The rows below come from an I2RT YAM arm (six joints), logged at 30 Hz.
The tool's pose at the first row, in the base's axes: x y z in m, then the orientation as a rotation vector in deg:
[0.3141 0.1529 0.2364 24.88 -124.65 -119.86]
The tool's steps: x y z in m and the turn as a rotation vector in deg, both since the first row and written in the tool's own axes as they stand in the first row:
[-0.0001 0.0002 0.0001 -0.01 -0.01 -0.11]
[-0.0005 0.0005 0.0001 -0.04 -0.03 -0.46]
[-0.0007 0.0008 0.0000 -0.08 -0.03 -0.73]
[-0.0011 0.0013 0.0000 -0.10 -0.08 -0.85]
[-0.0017 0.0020 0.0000 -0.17 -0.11 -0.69]
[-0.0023 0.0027 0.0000 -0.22 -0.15 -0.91]
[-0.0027 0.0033 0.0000 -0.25 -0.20 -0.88]
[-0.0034 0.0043 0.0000 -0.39 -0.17 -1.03]
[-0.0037 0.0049 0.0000 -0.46 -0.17 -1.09]
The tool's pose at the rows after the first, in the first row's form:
[0.3141 0.1530 0.2366 25.00 -124.67 -119.93]
[0.3145 0.1531 0.2370 25.39 -124.73 -120.15]
[0.3147 0.1531 0.2373 25.71 -124.75 -120.33]
[0.3150 0.1532 0.2378 25.80 -124.78 -120.44]
[0.3154 0.1534 0.2386 25.57 -124.68 -120.45]
[0.3159 0.1536 0.2394 25.79 -124.69 -120.64]
[0.3162 0.1537 0.2400 25.71 -124.68 -120.69]
[0.3167 0.1539 0.2411 25.90 -124.54 -120.89]
[0.3170 0.1540 0.2417 25.97 -124.47 -120.99]

